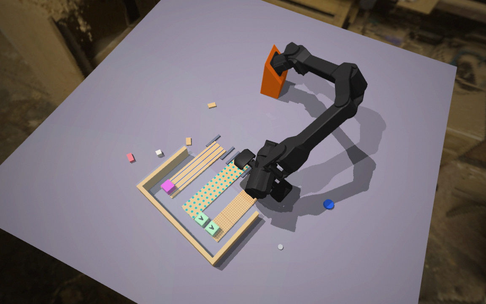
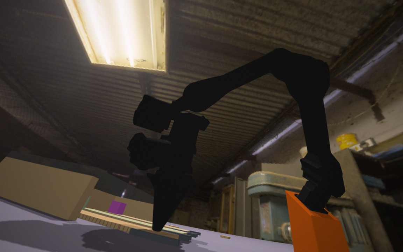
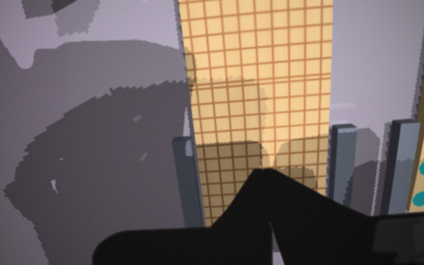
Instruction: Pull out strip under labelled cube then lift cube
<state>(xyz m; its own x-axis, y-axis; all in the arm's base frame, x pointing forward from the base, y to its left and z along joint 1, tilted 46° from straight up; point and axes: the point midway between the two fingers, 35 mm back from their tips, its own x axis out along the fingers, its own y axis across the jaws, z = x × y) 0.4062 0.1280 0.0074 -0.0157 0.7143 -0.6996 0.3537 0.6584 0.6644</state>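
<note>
Now: the grid strip 9 cm ahead of my gripper tip and 3 cm to the right of it. Round my gripper tip: white block 35 cm to the right, 3 cm ahead; then tan block 28 cm to the right, 5 cm behind; then blue disc 23 cm to the left, 2 cm behind.
</note>
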